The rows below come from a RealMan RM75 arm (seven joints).
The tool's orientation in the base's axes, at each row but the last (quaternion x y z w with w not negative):
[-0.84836 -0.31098 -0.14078 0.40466]
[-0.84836 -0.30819 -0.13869 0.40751]
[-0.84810 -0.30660 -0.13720 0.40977]
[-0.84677 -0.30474 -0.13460 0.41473]
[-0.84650 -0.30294 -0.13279 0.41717]
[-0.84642 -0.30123 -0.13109 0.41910]
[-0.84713 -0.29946 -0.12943 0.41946]
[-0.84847 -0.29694 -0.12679 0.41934]
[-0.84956 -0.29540 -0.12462 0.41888]
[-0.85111 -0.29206 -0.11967 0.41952]
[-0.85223 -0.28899 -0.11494 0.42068]
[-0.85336 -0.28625 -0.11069 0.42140]
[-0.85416 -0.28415 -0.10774 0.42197]
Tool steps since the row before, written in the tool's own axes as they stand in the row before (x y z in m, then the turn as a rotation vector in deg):
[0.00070 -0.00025 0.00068 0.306 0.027 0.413]
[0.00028 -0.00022 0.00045 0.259 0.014 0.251]
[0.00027 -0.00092 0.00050 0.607 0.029 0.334]
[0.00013 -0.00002 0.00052 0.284 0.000 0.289]
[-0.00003 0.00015 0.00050 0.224 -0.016 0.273]
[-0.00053 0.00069 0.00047 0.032 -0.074 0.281]
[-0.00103 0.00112 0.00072 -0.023 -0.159 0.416]
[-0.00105 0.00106 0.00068 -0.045 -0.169 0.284]
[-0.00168 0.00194 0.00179 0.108 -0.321 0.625]
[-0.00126 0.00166 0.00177 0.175 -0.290 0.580]
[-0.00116 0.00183 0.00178 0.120 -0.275 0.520]
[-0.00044 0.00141 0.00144 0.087 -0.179 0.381]
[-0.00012 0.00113 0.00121 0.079 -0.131 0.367]
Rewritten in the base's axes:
[0.00037 0.00094 0.00006 0.247 0.433 -0.127]
[0.00007 0.00057 -0.00001 0.205 0.294 -0.040]
[-0.00038 0.00094 0.00038 0.482 0.494 0.067]
[0.00008 0.00047 -0.00025 0.214 0.342 -0.043]
[0.00006 0.00031 -0.00042 0.157 0.312 -0.051]
[0.00000 -0.00016 -0.00098 -0.029 0.269 -0.111]
[-0.00014 -0.00037 -0.00164 -0.129 0.393 -0.166]
[-0.00021 -0.00038 -0.00158 -0.148 0.285 -0.088]
[-0.00022 -0.00018 -0.00312 -0.131 0.686 -0.132]
[-0.00009 0.00010 -0.00273 -0.057 0.663 -0.094]
[0.00006 0.00006 -0.00280 -0.090 0.587 -0.091]
[0.00039 0.00027 -0.00201 -0.053 0.419 -0.082]
[0.00049 0.00035 -0.00155 -0.032 0.381 -0.108]

